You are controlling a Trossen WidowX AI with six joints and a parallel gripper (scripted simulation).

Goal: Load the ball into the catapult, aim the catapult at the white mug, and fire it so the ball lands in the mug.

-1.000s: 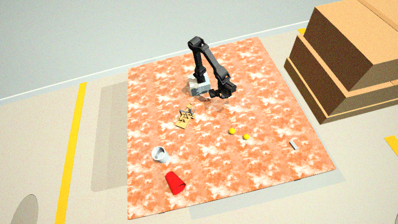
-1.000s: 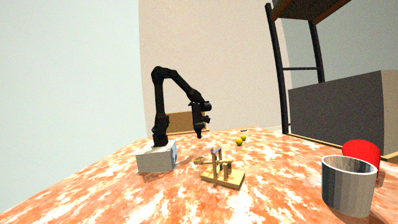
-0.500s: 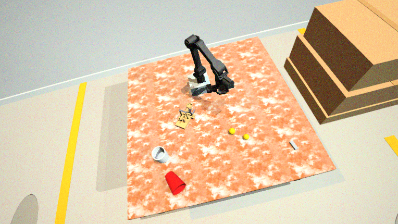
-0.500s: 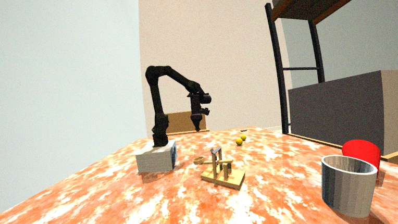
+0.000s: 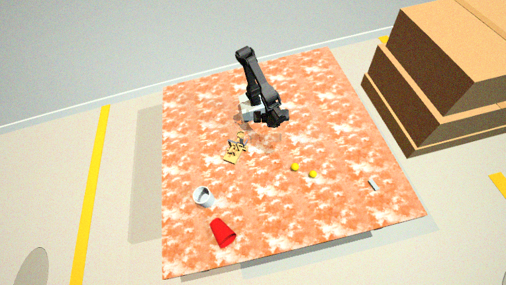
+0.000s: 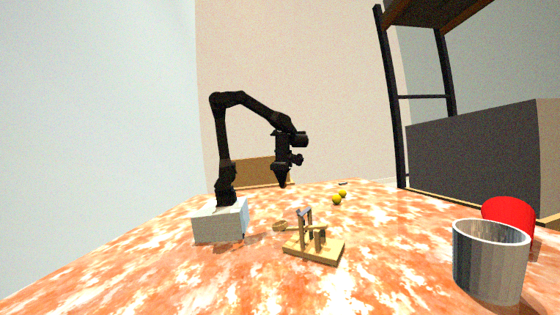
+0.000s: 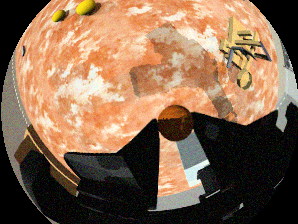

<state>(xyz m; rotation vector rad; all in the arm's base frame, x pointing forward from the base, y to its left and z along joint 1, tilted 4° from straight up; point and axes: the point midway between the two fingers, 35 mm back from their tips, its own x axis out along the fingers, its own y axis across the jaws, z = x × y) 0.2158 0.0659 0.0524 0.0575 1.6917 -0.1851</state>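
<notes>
The wooden catapult lies 4 cm ahead of my gripper tip, 21 cm to the right of it and 7 cm below it. Also, from my gripper tip: white mug: 32 cm ahead, 42 cm to the right, 10 cm below; small grey block: 41 cm ahead, 44 cm to the left, 12 cm below; orange ball: 1 cm above.
</notes>
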